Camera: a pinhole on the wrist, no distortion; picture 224 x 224 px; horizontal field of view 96.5 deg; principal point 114.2 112.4 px. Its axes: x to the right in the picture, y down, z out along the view. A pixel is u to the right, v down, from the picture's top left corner.
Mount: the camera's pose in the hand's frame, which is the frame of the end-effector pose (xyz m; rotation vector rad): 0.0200 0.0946 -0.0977 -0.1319 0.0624 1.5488
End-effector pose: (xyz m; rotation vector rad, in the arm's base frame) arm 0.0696 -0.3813 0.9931 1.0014 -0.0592 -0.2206
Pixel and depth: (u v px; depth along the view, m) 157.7 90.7 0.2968
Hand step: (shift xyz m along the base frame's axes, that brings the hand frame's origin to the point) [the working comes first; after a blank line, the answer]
In the camera's frame: 0.1292 -0.0644 0.2968

0.0856 -0.0336 0.3124
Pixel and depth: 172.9 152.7 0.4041
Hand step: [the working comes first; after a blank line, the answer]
In the camera's frame: 0.2373 0.1629 0.4041

-0.1312 0.0108 0.4734
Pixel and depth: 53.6 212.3 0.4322
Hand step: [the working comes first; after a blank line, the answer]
In the camera's frame: -0.2620 0.4319 0.4322

-0.4935 -0.2468 0.1200
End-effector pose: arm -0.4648 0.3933 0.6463 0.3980 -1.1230 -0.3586
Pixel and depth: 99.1 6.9 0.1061
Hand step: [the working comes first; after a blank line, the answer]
In the camera's frame: -0.0160 -0.1120 0.1061

0.0431 0.0173 0.1492
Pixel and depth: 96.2 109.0 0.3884
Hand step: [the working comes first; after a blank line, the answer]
In the camera's frame: -0.0699 -0.0132 0.3884

-0.2606 0.0195 0.1588
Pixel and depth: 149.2 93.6 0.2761
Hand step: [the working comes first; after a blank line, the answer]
In the camera's frame: 0.0967 -0.0519 0.2761

-0.1113 0.1455 0.2194
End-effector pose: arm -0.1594 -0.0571 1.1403 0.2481 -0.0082 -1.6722
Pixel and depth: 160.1 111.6 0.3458
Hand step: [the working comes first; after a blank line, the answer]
In the camera's frame: 0.1588 -0.0028 0.3458

0.2506 -0.0781 0.2630
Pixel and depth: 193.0 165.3 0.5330
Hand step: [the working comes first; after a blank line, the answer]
In the camera's frame: 0.4202 0.2821 0.5330

0.5364 0.1497 0.4886
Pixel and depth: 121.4 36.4 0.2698
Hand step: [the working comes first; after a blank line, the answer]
In the camera's frame: 0.0194 -0.2051 0.2698

0.0913 -0.2520 0.1605
